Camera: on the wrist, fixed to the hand. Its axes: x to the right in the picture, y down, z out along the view.
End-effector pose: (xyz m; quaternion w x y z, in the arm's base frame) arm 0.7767 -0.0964 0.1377 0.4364 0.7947 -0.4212 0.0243
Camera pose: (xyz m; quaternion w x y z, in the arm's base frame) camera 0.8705 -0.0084 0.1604 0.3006 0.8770 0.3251 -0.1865
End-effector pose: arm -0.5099 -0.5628 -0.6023 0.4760 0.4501 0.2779 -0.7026
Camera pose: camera -0.5390 -0.4513 -0.6638 0.2370 -0.2144 -0.5090 0.7993
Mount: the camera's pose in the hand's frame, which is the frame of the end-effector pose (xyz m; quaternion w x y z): 0.0126 -0.0728 -0.1077 0.6867 0.0732 0.0990 -0.7165
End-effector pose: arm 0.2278 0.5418 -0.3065 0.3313 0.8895 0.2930 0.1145
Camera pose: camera 0.1626 0.6499 -0.2729 0.2154 0.4138 0.8797 -0.0921
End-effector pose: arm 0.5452 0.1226 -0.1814 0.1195 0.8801 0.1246 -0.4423
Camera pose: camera 0.6095 0.2270 -0.1364 0.3116 -0.5676 -0.6956 0.3113
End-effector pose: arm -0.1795 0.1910 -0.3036 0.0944 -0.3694 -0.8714 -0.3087
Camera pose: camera -0.2464 0.0939 -0.2475 0.0430 -0.4081 0.8763 0.2524
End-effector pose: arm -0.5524 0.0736 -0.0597 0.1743 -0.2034 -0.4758 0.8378
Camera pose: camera -0.5015 0.1934 -0.0487 0.7819 0.1310 -0.3939 0.4651
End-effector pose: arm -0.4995 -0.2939 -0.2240 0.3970 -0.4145 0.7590 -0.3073
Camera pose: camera -0.5681 -0.3241 -0.1171 0.0076 -0.7690 0.2410 -0.5921
